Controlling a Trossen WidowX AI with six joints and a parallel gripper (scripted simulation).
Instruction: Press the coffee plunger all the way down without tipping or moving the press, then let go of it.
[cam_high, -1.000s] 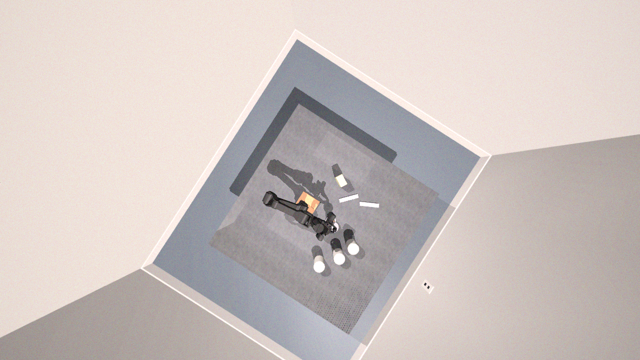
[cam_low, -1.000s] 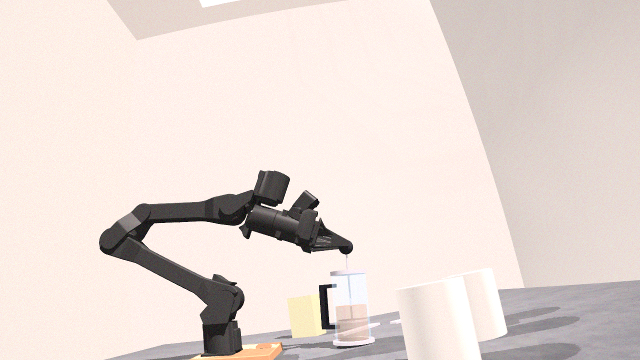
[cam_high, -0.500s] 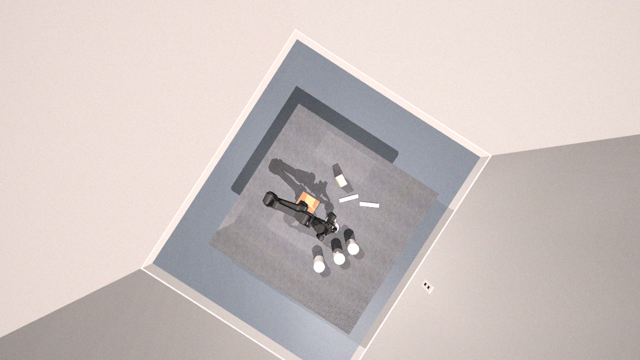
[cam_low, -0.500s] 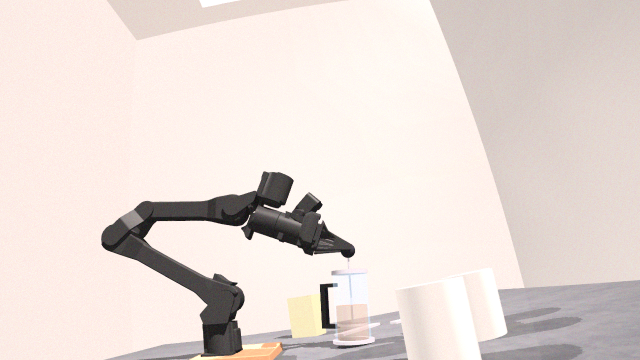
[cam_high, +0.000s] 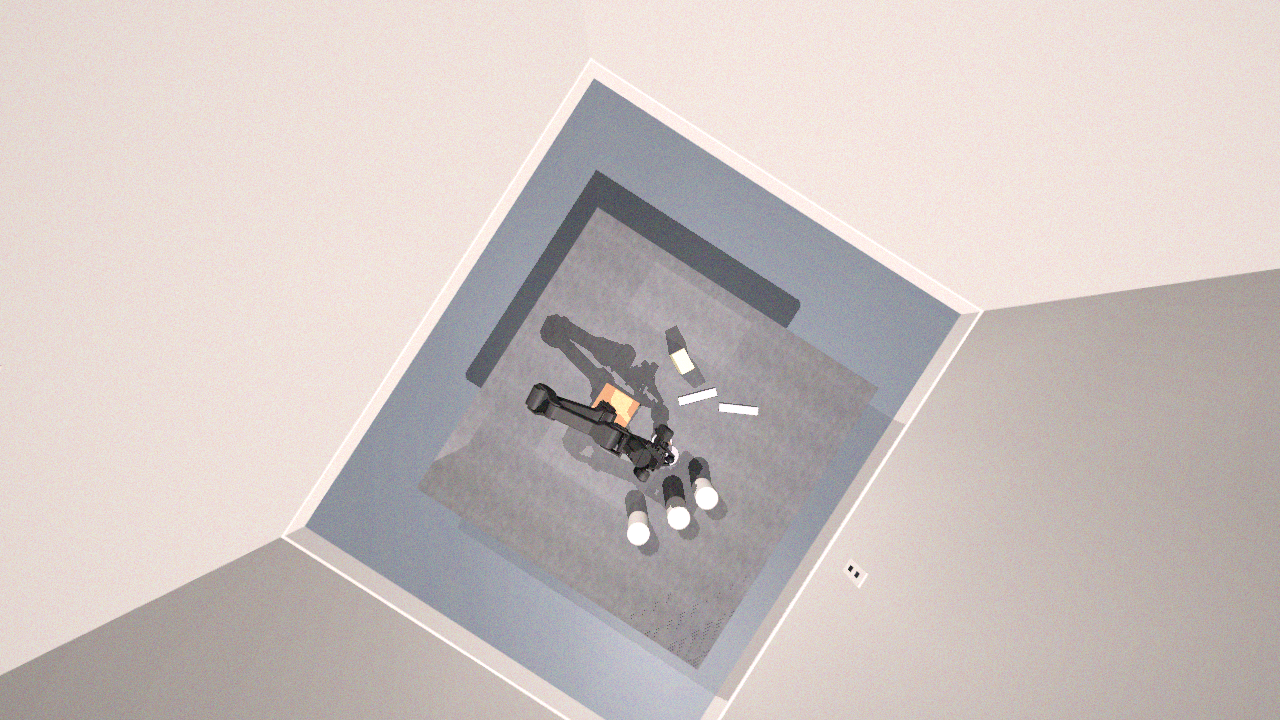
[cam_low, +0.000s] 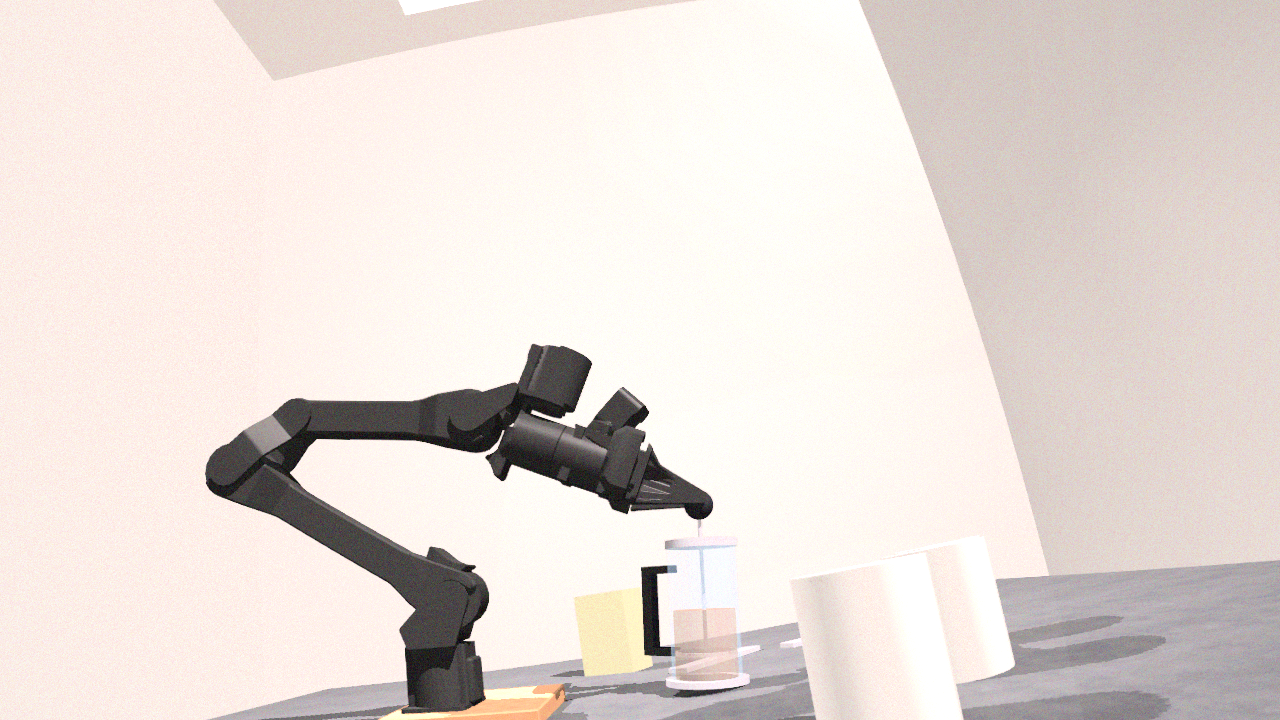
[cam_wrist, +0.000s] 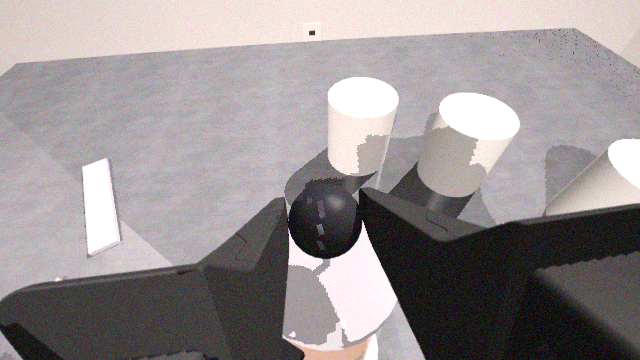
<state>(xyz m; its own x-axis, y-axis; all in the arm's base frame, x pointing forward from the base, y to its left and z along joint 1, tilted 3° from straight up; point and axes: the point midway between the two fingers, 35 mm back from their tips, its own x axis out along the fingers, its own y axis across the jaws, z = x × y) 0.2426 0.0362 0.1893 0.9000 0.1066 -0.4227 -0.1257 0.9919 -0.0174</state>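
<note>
The glass coffee press is 90 mm below my gripper tip, 30 mm behind it and 10 mm to the left of it.
</note>
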